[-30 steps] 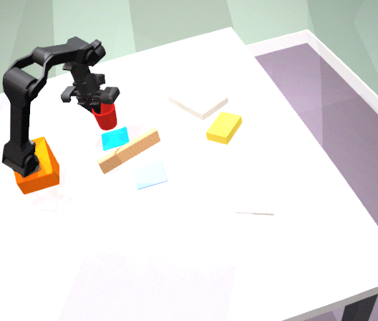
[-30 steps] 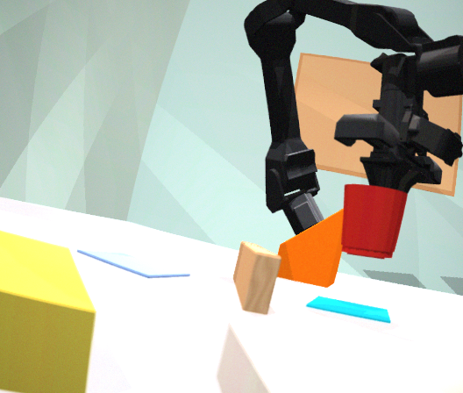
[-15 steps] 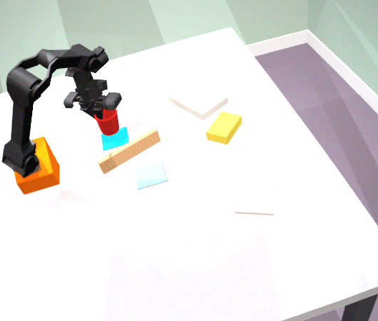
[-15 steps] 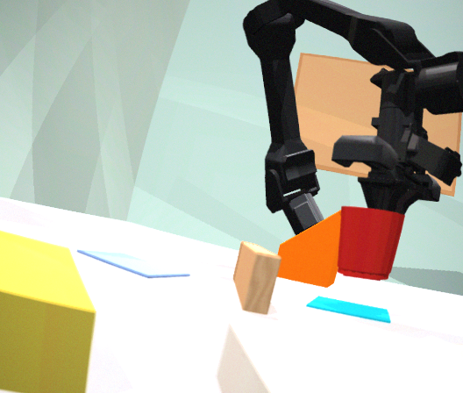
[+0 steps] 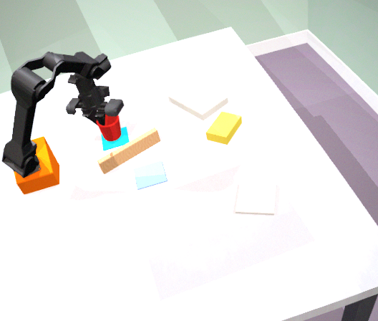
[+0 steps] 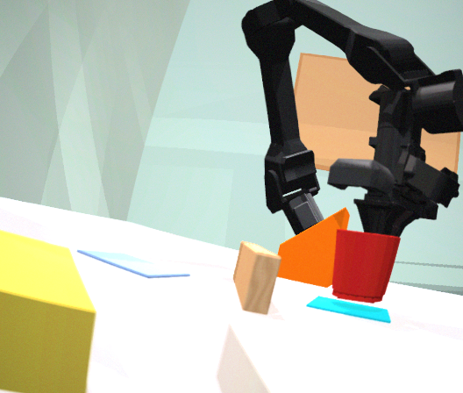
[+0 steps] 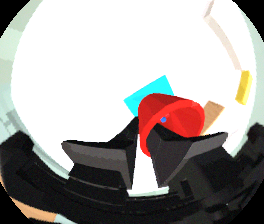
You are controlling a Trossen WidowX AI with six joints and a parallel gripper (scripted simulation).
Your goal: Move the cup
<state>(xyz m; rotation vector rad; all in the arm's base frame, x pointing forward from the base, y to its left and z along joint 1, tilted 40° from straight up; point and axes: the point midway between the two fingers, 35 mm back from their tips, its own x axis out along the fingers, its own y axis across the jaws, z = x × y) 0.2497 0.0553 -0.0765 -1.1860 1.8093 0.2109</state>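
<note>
Now: the red cup 2 cm to the right of my gripper tip and 2 cm ahead of it. Round my gripper tip: cyan pad: 6 cm below, 2 cm to the right, 2 cm ahead; blue marble: 4 cm to the right, 2 cm below, 2 cm ahead; wooden bar: 13 cm to the right, 5 cm ahead, 4 cm below.
</note>
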